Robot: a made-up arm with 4 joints.
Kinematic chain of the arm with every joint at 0, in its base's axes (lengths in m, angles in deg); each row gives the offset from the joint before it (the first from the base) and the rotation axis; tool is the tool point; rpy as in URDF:
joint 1: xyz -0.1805 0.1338 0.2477 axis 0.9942 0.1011 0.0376
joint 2: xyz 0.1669 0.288 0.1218 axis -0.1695 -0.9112 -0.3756
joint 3: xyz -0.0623 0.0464 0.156 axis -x
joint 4: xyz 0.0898 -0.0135 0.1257 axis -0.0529 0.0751 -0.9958
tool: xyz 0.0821 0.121 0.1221 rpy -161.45 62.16 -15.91
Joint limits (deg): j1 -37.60..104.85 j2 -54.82..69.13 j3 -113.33..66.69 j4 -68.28..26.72
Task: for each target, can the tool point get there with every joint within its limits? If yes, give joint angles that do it. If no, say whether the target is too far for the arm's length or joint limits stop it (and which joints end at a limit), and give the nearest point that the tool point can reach.
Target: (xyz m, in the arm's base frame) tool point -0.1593 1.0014 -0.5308
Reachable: no: too far | nearest point -0.0881 0.7865 0.0086 | short by 0.585 m
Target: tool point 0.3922 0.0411 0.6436
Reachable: yes | joints 59.11 -43.05 -33.98 15.62
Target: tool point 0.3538 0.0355 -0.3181
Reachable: no: joint limits stop it (at a limit: joint 1) | nearest point 0.2198 -0.0753 0.2263 | short by 0.571 m
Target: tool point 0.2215 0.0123 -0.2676
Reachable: no: joint limits stop it (at a limit: joint 1) | nearest point 0.1704 -0.0868 0.2153 | short by 0.496 m
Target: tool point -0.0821 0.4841 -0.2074
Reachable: no: joint limits stop it (at a limit: joint 1, joint 2, joint 3, joint 4) | nearest point -0.0098 0.7510 -0.0056 | short by 0.342 m
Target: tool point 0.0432 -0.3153 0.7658
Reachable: yes | joints 87.76 1.29 14.42 -57.06
